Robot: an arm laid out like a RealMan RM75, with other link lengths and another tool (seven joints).
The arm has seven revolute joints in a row. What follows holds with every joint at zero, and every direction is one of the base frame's. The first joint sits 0.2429 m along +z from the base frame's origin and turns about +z. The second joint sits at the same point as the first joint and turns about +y. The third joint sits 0.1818 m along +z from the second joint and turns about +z. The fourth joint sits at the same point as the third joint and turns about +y. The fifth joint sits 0.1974 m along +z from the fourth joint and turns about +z. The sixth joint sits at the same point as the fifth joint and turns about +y. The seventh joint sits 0.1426 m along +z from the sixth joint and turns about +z. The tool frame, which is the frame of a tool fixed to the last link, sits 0.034 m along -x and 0.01 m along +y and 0.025 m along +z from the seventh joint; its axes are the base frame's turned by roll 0, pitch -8.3 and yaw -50.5 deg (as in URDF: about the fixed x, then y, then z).
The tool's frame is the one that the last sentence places.
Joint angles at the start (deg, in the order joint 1, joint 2, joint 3, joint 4, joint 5, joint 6, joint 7):
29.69, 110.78, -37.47, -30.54, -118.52, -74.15, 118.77
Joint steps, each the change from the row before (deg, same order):
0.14, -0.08, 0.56, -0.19, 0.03, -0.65, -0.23
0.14, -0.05, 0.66, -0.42, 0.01, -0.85, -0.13
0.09, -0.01, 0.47, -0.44, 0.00, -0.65, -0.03
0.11, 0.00, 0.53, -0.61, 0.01, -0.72, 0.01
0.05, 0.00, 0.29, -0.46, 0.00, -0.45, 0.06
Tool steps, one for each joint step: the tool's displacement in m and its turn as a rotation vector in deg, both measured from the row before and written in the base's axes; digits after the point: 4 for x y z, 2 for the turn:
-0.0021, 0.0005, 0.0022, 0.20, 0.35, 0.54
-0.0027, 0.0006, 0.0029, 0.25, 0.44, 0.64
-0.0022, 0.0005, 0.0024, 0.20, 0.30, 0.49
-0.0026, 0.0008, 0.0031, 0.30, 0.29, 0.59
-0.0016, 0.0005, 0.0021, 0.19, 0.14, 0.36

